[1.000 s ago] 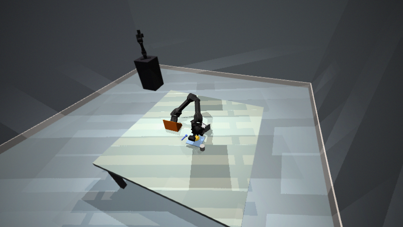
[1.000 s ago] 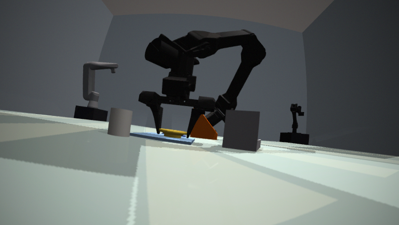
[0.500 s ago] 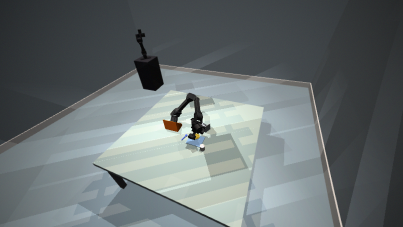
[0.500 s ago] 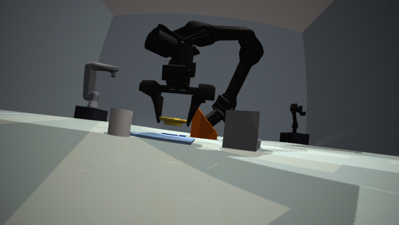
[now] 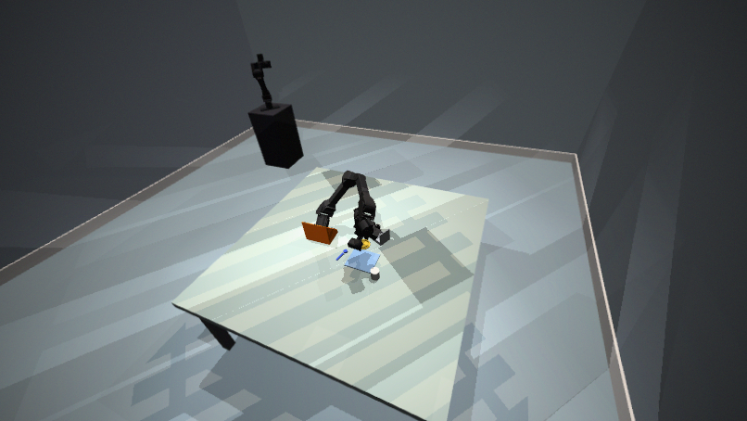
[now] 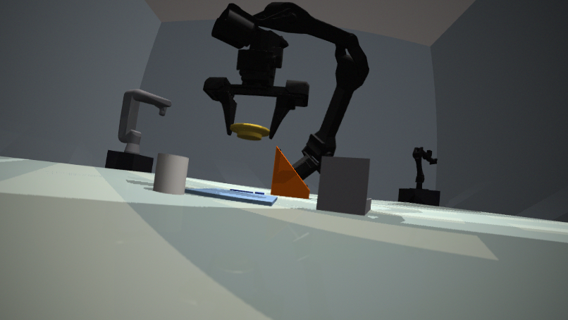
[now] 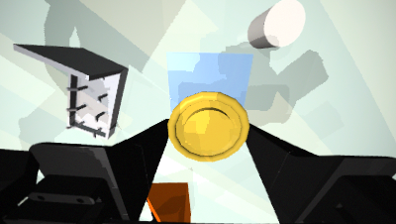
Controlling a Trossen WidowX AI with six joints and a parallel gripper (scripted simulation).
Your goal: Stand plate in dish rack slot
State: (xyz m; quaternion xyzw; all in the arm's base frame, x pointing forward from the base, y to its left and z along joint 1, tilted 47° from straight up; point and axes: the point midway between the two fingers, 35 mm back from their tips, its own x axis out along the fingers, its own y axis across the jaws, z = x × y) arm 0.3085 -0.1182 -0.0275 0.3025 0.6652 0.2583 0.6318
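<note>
My gripper tip is 18 cm to the right of the grey dish rack and 8 cm above it. Round my gripper tip: blue spoon (13 cm behind, 10 cm below); yellow plate (1 cm above).
</note>
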